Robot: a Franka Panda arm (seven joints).
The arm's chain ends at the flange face. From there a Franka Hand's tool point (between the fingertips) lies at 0.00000 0.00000 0.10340 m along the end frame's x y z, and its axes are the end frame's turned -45 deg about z.
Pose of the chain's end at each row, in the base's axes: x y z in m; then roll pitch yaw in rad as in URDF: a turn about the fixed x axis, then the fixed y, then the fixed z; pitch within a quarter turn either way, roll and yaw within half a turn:
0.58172, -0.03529, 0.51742, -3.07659, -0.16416, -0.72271
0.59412, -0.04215, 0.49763, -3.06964, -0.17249, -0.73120
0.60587, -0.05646, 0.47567, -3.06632, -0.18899, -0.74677
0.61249, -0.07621, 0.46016, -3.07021, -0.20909, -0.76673
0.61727, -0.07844, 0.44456, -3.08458, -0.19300, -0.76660
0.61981, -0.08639, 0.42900, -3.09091, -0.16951, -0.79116
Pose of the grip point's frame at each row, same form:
0.59881, -0.04141, 0.41563, 3.07036, -0.16157, 0.07381
0.61226, -0.04844, 0.39603, 3.06917, -0.17230, 0.06668
0.62537, -0.06391, 0.37440, 3.05947, -0.18614, 0.05344
0.63302, -0.08575, 0.35927, 3.04206, -0.19739, 0.03602
0.63562, -0.08793, 0.34324, 3.04385, -0.17608, 0.03295
0.63578, -0.09510, 0.32721, 3.05649, -0.15522, 0.00517

